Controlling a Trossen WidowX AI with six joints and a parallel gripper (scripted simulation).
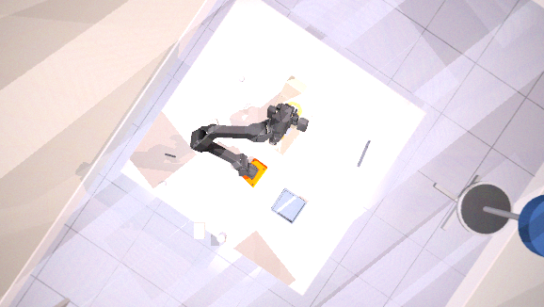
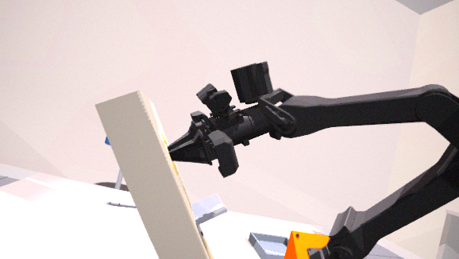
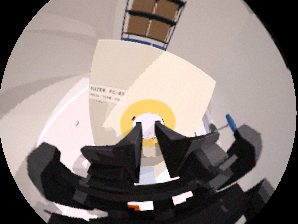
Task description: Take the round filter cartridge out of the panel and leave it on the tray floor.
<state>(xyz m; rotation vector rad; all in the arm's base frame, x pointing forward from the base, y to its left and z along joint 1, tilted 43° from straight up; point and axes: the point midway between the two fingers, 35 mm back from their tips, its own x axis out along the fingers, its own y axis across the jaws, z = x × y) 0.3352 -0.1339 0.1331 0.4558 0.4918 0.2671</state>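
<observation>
Right now my gripper tip is 1 cm short of the round filter cartridge and 1 cm above it. Round my gripper tip: grey tray 44 cm behind, 27 cm to the right, 27 cm below.
</observation>
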